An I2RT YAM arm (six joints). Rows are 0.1 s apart.
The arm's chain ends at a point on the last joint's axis. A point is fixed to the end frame.
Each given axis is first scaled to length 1.
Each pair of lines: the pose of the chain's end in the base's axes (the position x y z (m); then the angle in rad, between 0 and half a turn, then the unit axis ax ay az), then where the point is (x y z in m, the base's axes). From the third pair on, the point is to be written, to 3 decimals.
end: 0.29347 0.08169 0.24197 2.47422 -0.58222 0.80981 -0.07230
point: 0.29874 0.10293 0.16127
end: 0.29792 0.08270 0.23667 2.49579 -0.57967 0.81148 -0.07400
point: 0.30203 0.10283 0.15562
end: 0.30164 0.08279 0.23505 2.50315 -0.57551 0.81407 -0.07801
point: 0.306 0.102 0.154
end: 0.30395 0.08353 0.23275 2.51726 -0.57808 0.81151 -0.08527
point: 0.308 0.101 0.151
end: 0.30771 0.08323 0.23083 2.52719 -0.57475 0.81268 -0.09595
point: 0.312 0.099 0.149
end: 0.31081 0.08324 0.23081 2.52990 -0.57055 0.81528 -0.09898
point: 0.315 0.099 0.149
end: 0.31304 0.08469 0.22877 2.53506 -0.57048 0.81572 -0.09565
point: 0.317 0.101 0.147
